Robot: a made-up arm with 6 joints.
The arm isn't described. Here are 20 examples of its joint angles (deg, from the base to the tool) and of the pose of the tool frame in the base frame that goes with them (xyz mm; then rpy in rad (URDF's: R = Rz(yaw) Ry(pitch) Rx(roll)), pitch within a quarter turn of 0, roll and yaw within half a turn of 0).
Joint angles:
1: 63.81 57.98 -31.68 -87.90 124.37 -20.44
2: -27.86 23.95 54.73 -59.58 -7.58 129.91
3: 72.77 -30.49 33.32 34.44 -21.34 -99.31
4: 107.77 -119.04 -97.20 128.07 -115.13 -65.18
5: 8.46 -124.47 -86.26 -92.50 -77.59 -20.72
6: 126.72 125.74 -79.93 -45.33 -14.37 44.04
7: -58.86 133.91 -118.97 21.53 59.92 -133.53
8: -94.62 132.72 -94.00 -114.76 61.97 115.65
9: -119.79 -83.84 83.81 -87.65 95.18 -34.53
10: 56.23 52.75 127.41 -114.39 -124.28 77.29
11: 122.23 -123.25 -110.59 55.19 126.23 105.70
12: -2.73 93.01 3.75 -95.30 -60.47 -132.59
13: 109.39 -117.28 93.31 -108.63 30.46 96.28
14: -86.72 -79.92 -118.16 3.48 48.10 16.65
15: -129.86 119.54 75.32 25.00 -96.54 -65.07
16: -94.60 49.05 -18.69 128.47 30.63 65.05
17: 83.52 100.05 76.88 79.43 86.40 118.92
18: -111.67 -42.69 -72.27 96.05 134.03 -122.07
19: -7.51 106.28 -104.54 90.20 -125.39 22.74
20: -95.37 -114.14 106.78 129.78 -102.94 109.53
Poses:
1: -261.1 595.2 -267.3 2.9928 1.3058 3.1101
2: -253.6 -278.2 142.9 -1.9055 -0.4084 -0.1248
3: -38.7 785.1 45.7 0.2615 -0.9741 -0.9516
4: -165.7 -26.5 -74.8 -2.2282 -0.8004 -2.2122
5: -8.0 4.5 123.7 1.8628 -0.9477 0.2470
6: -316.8 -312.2 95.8 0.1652 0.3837 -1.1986
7: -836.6 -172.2 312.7 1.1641 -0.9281 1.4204
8: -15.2 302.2 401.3 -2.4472 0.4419 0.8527
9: 208.7 327.2 -169.5 -2.3846 -0.5835 1.4421
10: -440.7 44.8 349.0 1.6367 -0.6667 0.7221
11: -14.8 -87.5 168.1 -0.8802 0.4590 -1.9255
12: -940.4 343.1 -98.8 -0.3646 -0.0206 1.5694
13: -220.8 -261.9 192.4 -2.5667 -0.0354 -2.0290
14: 290.0 37.0 169.6 -0.9945 -1.1963 -1.7719
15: -477.7 -241.5 224.5 -1.6884 0.7146 1.4536
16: -618.1 172.6 414.0 -2.3041 1.1617 2.1622
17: -245.1 -28.4 -424.9 1.0238 -0.3020 -1.4026
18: -662.8 86.9 -210.4 0.0353 0.1461 0.8232
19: -238.0 -290.9 -96.3 0.9302 -1.2676 2.7133
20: 33.1 583.9 565.3 1.0658 -0.9007 -1.1995
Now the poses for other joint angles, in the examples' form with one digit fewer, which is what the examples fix.
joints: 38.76 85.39 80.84 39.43 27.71 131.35
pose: -333 169 -591 -0.301 -0.149 -1.612
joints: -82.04 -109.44 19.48 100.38 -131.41 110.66
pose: 330 -12 537 0.412 0.917 -1.295
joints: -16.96 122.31 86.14 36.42 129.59 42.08
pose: -438 596 -228 -2.412 0.749 -1.167
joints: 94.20 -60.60 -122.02 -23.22 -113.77 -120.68
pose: -87 321 251 1.737 0.670 2.111
